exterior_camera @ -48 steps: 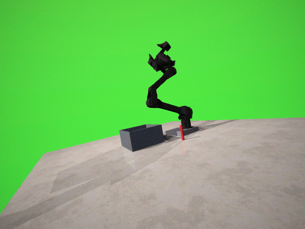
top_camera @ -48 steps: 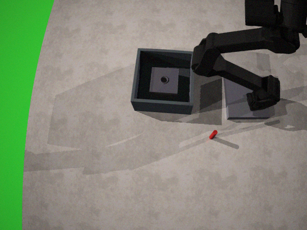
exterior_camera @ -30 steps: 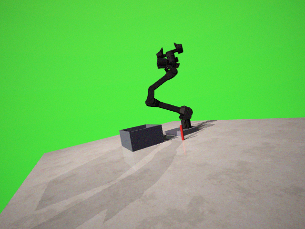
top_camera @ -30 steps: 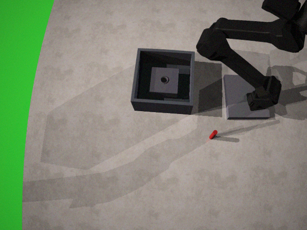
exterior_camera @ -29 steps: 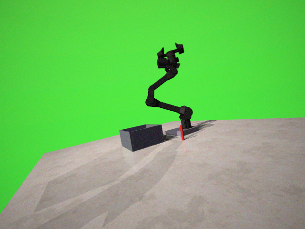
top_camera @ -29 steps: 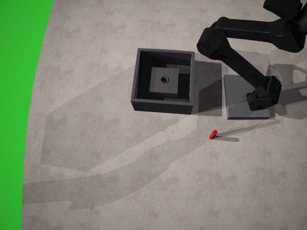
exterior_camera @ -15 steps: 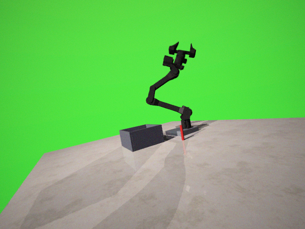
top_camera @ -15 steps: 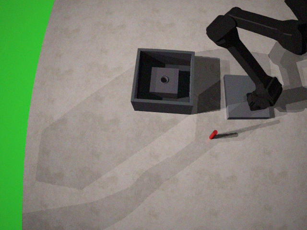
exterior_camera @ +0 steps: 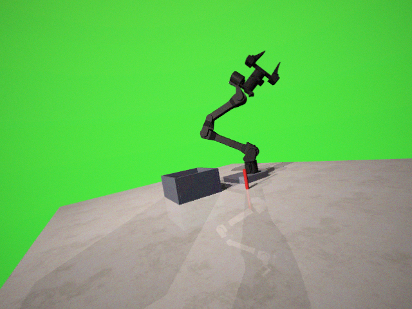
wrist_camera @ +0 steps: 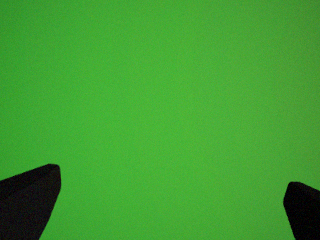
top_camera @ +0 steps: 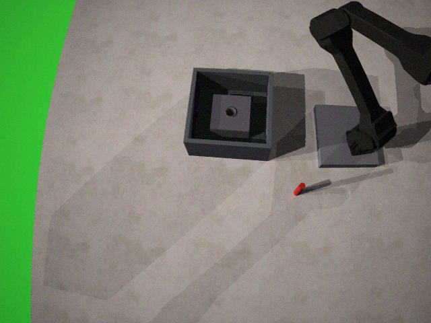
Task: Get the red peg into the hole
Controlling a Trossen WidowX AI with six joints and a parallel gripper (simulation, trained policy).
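Now: the red peg 540 mm below my gripper tip, 320 mm ahead of it and 40 mm to the right of it. Also, from my gripper tip: plate (530 mm below, 440 mm ahead, 240 mm to the right); dark box (550 mm below, 440 mm ahead, 240 mm to the right).
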